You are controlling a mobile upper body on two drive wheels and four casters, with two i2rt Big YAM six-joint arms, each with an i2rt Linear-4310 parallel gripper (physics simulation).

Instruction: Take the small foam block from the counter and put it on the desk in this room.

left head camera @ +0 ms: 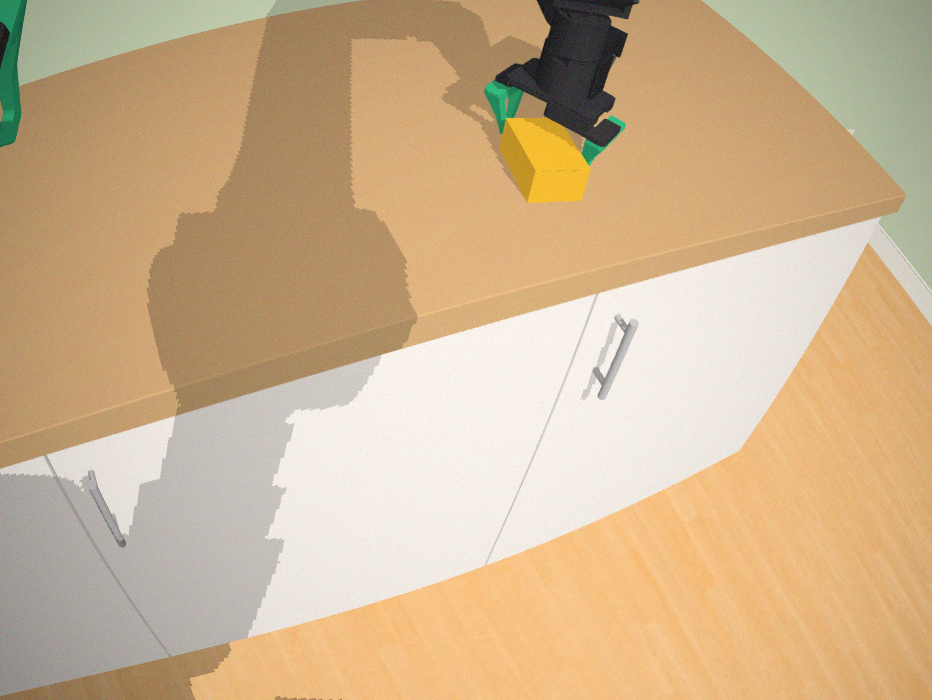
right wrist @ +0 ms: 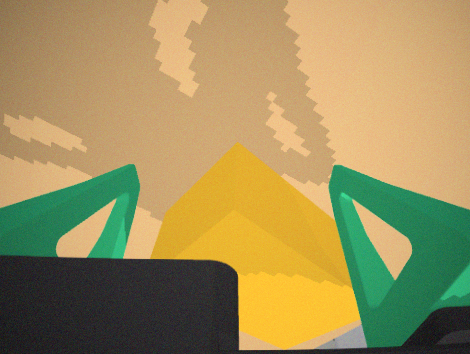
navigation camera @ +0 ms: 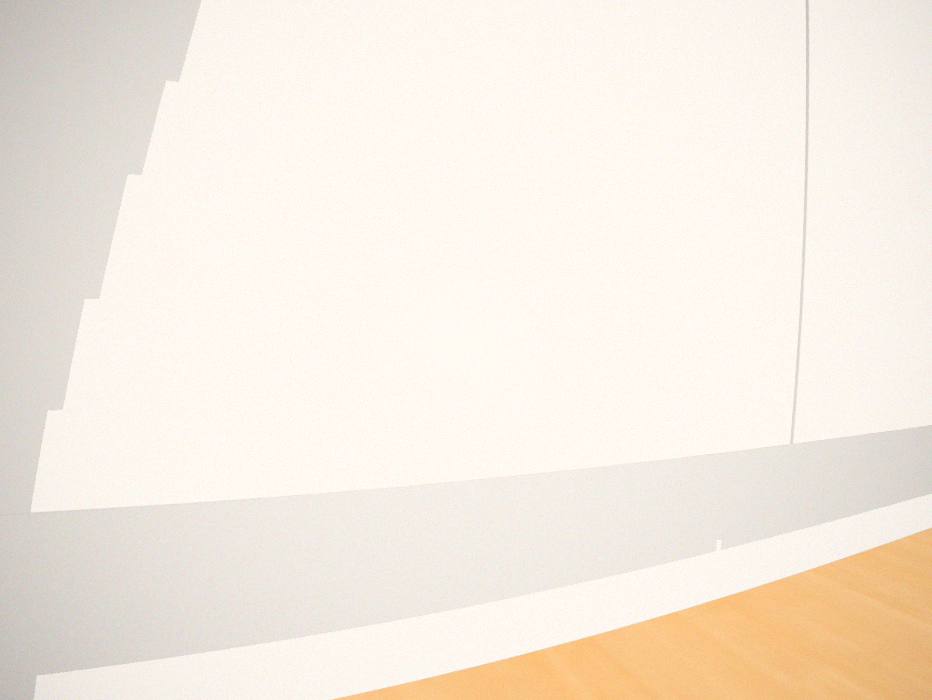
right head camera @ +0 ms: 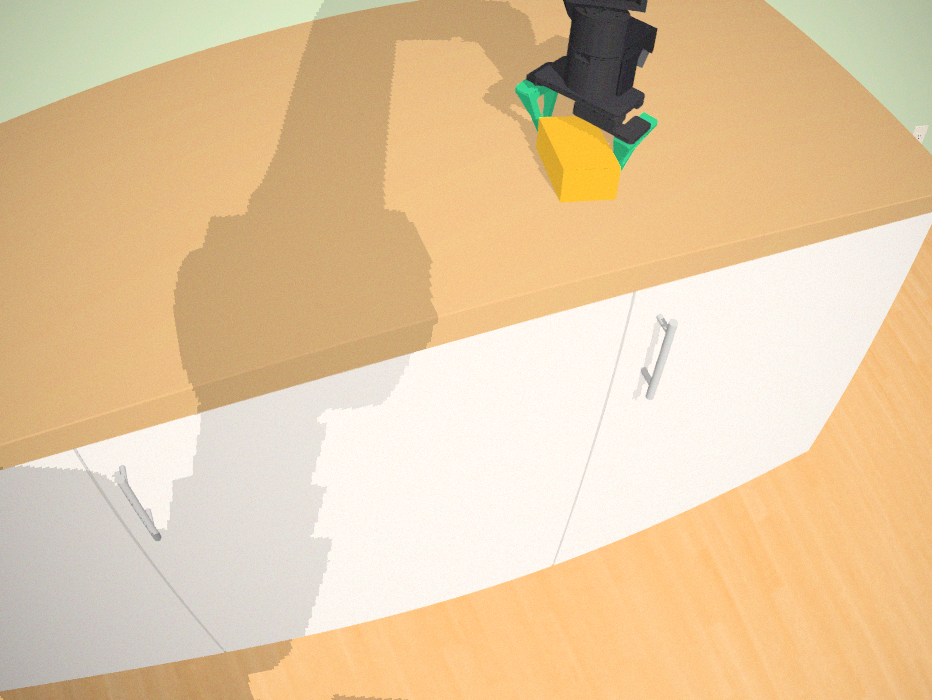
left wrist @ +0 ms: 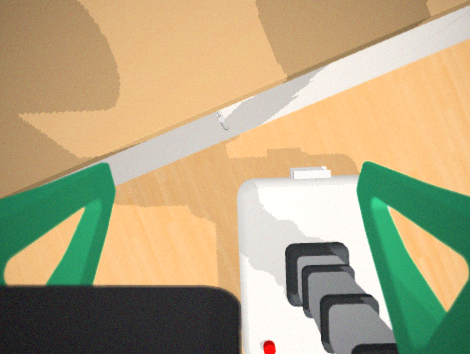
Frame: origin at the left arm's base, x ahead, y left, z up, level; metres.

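Seen in the pictures: left gripper, fingertip midpoint: (left wrist: 235, 176); right gripper, fingertip midpoint: (right wrist: 234, 175).
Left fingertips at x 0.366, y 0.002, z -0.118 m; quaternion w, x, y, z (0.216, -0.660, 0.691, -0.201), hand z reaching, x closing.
Offsets run from my left fingertips to a thing's middle. "spot": to the spot under its first point. Level surfaces: height alone.
The foam block, a yellow block @[0.411 m ahead, 0.418 m right, 0.360 m down] (left head camera: 546, 144) (right head camera: 583, 144) (right wrist: 295, 300), is at the right part of the wooden counter @[0.382 m down] (left head camera: 482, 256) (right head camera: 497, 248) (right wrist: 400, 100). My right gripper (left head camera: 545, 147) (right head camera: 580, 147) (right wrist: 234, 175) is shut on it, with the green fingers wide apart at its two sides. The block sits low over the counter top; whether it touches cannot be told. In the right wrist view a black part hides its lower left. My left gripper (left wrist: 235, 176) is open and empty, away from the block; part of one finger shows at the left head camera's upper left edge. The desk does not show.
White cabinet doors (left head camera: 421, 452) (right head camera: 467, 467) (navigation camera: 452, 226) with bar handles @[spot: 0.293 m ahead, 0.522 m right, 0.545 m down] (left head camera: 617, 360) (right head camera: 661, 360) stand below the counter edge. Wooden floor @[1.292 m down] (left head camera: 813, 527) (right head camera: 828, 565) (navigation camera: 715, 648) lies in front. A green wall (left head camera: 851, 60) is behind. The white robot base (left wrist: 270, 200) shows in the left wrist view.
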